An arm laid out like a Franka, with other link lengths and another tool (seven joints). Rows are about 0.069 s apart.
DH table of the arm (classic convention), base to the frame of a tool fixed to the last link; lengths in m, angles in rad. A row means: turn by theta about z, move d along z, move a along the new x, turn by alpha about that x. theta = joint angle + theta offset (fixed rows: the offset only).
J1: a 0, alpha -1.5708, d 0.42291, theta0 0
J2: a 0, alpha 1.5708, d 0, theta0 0
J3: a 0.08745, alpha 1.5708, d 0.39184, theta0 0
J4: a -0.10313, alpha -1.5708, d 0, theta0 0
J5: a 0, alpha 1.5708, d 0.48, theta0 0
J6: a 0.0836, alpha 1.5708, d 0, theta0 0
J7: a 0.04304, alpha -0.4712, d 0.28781, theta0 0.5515
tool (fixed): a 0, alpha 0, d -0.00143, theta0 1.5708
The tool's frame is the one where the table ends.
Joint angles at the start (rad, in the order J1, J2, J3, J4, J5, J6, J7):
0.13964 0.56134 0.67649 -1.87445 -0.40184 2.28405 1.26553
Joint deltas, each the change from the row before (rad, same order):
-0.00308 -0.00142 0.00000 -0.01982 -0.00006 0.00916 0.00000
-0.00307 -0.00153 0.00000 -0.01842 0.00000 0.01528 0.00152
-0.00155 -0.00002 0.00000 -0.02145 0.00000 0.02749 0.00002
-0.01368 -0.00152 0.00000 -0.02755 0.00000 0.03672 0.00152
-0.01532 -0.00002 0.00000 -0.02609 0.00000 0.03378 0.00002
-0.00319 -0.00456 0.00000 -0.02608 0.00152 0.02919 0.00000
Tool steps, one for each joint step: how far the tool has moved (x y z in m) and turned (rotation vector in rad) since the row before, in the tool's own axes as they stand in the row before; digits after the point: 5 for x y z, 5 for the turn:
0.00329 0.00137 0.01042 -0.00039 0.00876 -0.00339
0.00177 0.00159 0.00829 -0.00264 0.00143 -0.00227
-0.00021 0.00423 0.00891 -0.00457 -0.00620 -0.00745
0.00069 -0.00316 0.01005 -0.01167 -0.01114 0.00245
0.00126 -0.00457 0.01043 -0.01225 -0.00866 0.00311
0.00230 0.00343 0.00869 -0.00487 -0.00673 -0.00552

